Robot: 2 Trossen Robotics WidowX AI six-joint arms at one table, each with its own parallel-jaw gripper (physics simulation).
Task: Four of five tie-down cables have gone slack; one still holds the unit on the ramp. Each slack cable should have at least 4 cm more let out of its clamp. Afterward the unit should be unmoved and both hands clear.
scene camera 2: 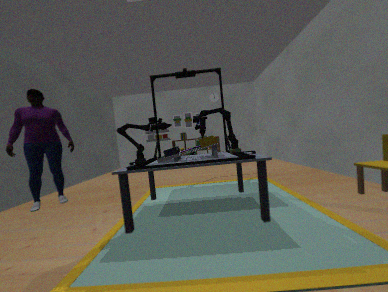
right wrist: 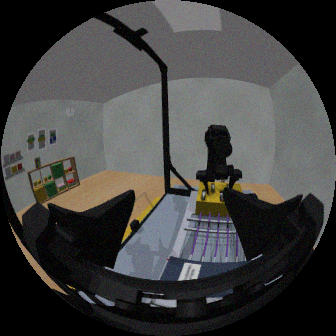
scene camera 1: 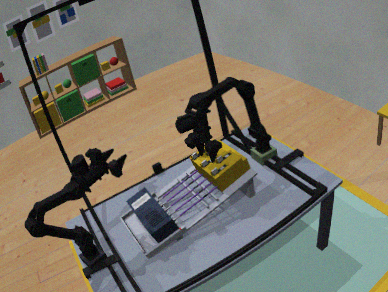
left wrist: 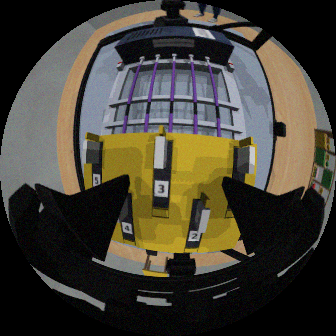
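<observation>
The dark blue unit (scene camera 1: 159,221) (left wrist: 145,47) (right wrist: 172,269) sits low on the pale ramp (scene camera 1: 134,237) (left wrist: 113,95). Several purple cables (scene camera 1: 170,192) (left wrist: 172,90) run from it to the yellow clamp block (scene camera 1: 232,175) (left wrist: 212,162) (right wrist: 212,206); which are slack cannot be told. In the left wrist view, clamp 3 (left wrist: 160,189), clamp 5 (left wrist: 96,180), clamp 4 (left wrist: 126,228) and clamp 2 (left wrist: 194,236) show; a fifth is partly behind a finger. My left gripper (left wrist: 177,180) (scene camera 1: 207,155) is open and empty over the block. My right gripper (right wrist: 179,193) (scene camera 1: 118,154) is open and empty, raised off the ramp.
A black gantry frame (scene camera 1: 206,45) (right wrist: 165,125) rises from the table (scene camera 1: 210,240). A small black post (scene camera 1: 157,167) (left wrist: 280,129) stands at the far table edge. A shelf unit (scene camera 1: 128,65) stands by the wall, and a person (scene camera 2: 41,125) stands left of the table in scene camera 2.
</observation>
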